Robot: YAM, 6 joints.
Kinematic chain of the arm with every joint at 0, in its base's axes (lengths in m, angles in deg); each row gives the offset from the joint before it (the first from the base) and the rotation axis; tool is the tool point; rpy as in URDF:
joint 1: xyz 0 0 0.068 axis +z
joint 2: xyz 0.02 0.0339 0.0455 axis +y
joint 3: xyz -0.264 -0.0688 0 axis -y
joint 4: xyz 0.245 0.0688 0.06 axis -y
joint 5: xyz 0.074 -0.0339 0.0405 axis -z
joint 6: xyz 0.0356 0 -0.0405 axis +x
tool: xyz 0 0 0 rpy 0 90 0
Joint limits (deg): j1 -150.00..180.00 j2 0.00..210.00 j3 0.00..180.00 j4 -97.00..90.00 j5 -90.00..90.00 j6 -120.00..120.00
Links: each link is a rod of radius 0.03 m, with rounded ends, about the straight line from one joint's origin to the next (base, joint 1, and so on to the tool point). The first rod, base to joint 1, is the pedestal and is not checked.
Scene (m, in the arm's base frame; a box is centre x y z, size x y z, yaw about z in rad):
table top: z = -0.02
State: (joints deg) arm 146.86 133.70 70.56 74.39 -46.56 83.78
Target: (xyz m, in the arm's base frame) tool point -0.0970 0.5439 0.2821
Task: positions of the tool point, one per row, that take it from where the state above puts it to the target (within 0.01 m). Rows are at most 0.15 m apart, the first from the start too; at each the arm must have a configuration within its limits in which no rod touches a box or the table.
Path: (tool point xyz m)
1: -0.3651 0.3347 0.1649
2: -0.2987 0.4267 0.2013
3: -0.2069 0.4988 0.2408
4: -0.0970 0.5439 0.2821

